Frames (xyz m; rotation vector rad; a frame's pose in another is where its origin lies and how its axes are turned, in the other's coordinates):
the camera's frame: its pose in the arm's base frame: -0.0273 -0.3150 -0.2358 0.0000 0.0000 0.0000
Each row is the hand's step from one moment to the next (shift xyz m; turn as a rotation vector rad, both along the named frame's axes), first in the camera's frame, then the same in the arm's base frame.
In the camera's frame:
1: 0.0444 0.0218 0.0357 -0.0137 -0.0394 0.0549
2: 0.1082 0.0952 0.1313 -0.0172 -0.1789 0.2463
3: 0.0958 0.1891 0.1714 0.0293 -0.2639 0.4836
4: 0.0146 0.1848 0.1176 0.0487 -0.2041 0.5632
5: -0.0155 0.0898 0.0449 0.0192 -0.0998 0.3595
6: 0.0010 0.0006 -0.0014 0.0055 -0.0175 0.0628
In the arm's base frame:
1: 0.0444 0.0218 0.0357 -0.0137 -0.0394 0.0549
2: 0.1082 0.0952 0.1313 -0.0172 -0.1789 0.2463
3: 0.0958 0.1891 0.1714 0.0293 -0.2639 0.4836
4: 0.0146 0.1848 0.1176 0.0487 -0.2041 0.5632
5: -0.0155 0.0898 0.0449 0.0192 -0.0998 0.3595
6: 0.0010 0.0006 -0.0014 0.0055 -0.0175 0.0628

